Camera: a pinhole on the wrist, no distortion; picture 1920 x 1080 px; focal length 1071.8 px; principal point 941.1 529.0 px. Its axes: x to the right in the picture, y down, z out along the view. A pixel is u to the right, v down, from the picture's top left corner.
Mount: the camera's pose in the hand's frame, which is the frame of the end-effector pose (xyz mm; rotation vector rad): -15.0 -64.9 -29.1 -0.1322 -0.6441 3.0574
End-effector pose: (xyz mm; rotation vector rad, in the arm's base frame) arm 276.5 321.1 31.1 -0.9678 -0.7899 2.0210
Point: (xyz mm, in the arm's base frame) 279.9 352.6 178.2
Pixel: 983 726
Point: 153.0 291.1 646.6
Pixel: 1189 776
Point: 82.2 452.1 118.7
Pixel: outside the picture
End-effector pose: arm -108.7 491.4 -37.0 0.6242 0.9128 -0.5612
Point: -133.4 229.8 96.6
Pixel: 1093 473
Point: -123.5 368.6 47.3
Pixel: 1171 139
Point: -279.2 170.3 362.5
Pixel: 1761 572
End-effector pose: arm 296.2 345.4 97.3 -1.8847 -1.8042 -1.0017
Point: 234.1 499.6 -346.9
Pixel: 1270 365
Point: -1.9 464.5 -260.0
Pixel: 1197 1006
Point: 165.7 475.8 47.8
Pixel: 202 794
